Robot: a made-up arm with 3 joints. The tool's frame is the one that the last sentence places.
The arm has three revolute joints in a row. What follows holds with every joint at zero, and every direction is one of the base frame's.
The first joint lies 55 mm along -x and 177 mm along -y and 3 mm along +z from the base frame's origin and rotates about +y.
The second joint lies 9 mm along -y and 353 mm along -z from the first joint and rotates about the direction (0.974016, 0.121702, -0.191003).
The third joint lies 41 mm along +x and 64 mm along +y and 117 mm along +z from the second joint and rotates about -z.
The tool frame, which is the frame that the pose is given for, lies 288 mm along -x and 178 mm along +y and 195 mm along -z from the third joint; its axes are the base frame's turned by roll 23.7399, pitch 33.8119 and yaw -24.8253 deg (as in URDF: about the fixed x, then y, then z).
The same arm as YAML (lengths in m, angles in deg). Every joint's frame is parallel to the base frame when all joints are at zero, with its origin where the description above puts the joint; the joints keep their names.
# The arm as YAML. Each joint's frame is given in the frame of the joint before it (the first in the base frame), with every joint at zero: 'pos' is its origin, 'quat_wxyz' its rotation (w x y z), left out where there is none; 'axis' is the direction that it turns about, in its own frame. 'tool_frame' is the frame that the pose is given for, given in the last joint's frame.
length_unit: m
angle_unit: deg
joints:
  - joint: joint 1
    pos: [-0.055, -0.177, 0.003]
    axis: [0.0, 1.0, 0.0]
  - joint: joint 2
    pos: [0.0, -0.009, -0.353]
    axis: [0.974016, 0.121702, -0.191003]
  - joint: joint 3
    pos: [0.041, 0.064, 0.117]
    axis: [0.0, 0.0, -1.0]
tool_frame:
  pos: [-0.288, 0.178, -0.195]
  quat_wxyz: [0.90158, 0.253373, 0.235628, -0.259681]

